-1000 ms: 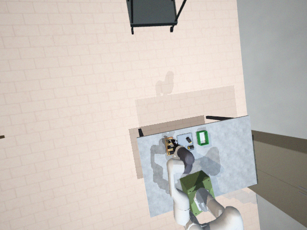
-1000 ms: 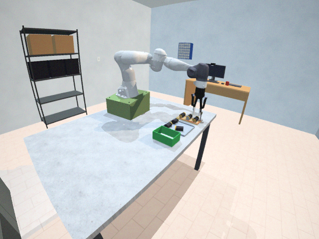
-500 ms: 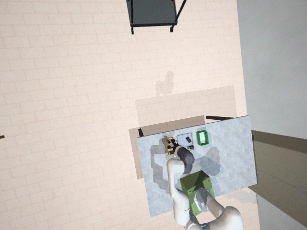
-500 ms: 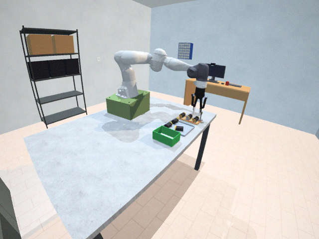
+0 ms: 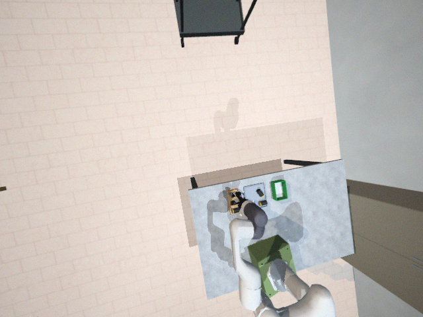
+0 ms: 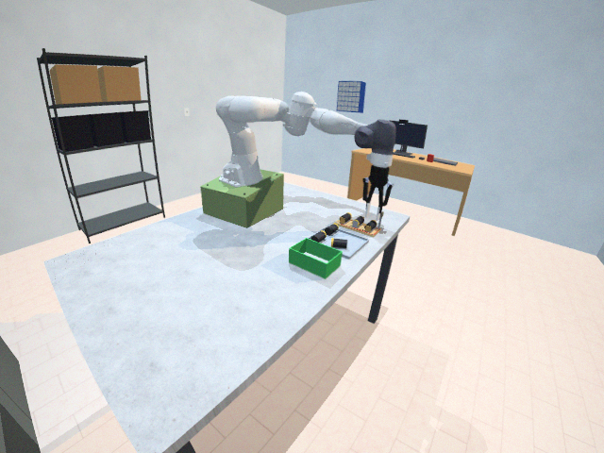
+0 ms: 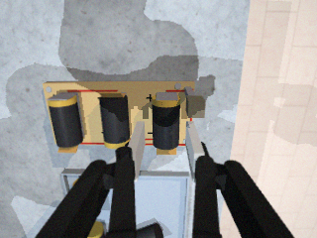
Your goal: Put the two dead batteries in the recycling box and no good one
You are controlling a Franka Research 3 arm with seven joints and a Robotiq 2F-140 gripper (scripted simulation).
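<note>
The post is 3 cm ahead of my hand, 3 cm to the left of it and 6 cm below it. The rest, counted from my hand: grey tray: 8 cm behind, 18 cm to the right, 9 cm below; then green recycling box: 9 cm behind, 38 cm to the right, 8 cm below.
</note>
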